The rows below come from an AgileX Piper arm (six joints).
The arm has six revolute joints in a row. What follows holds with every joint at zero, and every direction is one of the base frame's. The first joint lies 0.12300 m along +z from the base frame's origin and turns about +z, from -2.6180 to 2.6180 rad. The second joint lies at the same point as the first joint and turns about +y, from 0.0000 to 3.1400 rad. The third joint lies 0.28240 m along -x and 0.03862 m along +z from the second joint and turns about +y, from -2.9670 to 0.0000 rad. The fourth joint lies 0.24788 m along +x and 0.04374 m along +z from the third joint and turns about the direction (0.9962, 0, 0.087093), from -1.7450 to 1.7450 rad. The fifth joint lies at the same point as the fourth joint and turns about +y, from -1.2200 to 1.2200 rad. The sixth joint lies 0.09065 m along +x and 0.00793 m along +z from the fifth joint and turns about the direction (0.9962, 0, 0.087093), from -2.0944 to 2.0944 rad. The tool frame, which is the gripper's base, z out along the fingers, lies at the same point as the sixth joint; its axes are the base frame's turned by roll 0.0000, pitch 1.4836 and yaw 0.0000 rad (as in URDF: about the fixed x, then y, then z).
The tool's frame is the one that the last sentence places.
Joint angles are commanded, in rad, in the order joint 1, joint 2, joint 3, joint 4, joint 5, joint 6. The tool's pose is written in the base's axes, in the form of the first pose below.
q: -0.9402, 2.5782, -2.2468, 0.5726, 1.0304, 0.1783
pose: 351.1 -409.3 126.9 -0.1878 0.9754 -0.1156 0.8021 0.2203 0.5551
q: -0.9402, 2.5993, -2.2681, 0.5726, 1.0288, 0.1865
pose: 352.6 -411.4 121.5 -0.1803 0.9771 -0.1126 0.8034 0.2124 0.5563
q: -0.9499, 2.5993, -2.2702, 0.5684, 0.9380, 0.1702
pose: 350.9 -422.7 124.0 -0.1333 0.9711 -0.1980 0.7945 0.2242 0.5643
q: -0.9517, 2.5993, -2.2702, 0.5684, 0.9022, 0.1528
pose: 351.0 -426.3 125.0 -0.1243 0.9638 -0.2360 0.7893 0.2401 0.5651
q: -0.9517, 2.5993, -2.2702, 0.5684, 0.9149, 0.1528
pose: 350.7 -425.3 124.6 -0.1318 0.9652 -0.2260 0.7904 0.2399 0.5636
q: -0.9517, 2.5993, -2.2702, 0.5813, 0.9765, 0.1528
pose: 349.9 -419.8 123.6 -0.1630 0.9716 -0.1717 0.7910 0.2327 0.5659
